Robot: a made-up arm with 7 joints.
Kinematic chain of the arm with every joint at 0, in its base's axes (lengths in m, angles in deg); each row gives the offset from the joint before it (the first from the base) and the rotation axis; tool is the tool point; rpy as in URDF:
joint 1: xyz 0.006 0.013 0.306 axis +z
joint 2: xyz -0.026 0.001 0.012 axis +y
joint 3: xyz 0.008 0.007 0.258 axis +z
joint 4: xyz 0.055 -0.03 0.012 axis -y
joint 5: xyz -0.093 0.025 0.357 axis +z
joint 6: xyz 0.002 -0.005 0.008 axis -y
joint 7: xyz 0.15 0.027 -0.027 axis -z
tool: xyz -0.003 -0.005 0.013 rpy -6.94 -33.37 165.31
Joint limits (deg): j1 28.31..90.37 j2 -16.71..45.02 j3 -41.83..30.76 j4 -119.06..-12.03 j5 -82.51..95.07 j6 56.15..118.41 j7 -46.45..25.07
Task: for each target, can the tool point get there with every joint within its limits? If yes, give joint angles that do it. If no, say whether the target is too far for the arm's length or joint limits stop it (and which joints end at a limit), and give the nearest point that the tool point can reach.
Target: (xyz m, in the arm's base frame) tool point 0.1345 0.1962 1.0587
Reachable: yes | joints 45.77 2.53 -2.27 -22.68 25.76 72.78 -2.04
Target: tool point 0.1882 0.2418 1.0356
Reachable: yes | joints 72.46 5.13 -27.08 -28.27 -12.35 80.26 -12.35
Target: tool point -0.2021 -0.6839 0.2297
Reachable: no: joint limits stop it (at a limit: joint 1, joint 2, joint 3, joint 4, joint 6, joint 7) | nearest point 0.3916 -0.1990 0.1262 | short by 0.774 m
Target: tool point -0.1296 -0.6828 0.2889
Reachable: no: joint limits stop it (at a limit: joint 1, joint 2, joint 3, joint 4, joint 6, joint 7) | nearest point 0.3971 -0.2039 0.1316 | short by 0.729 m
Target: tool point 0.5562 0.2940 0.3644
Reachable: yes | joints 58.17 24.99 -35.93 -101.50 -3.56 103.55 13.21
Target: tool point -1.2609 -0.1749 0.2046
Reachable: no: too far | nearest point -0.3459 0.3389 0.1044 | short by 1.054 m
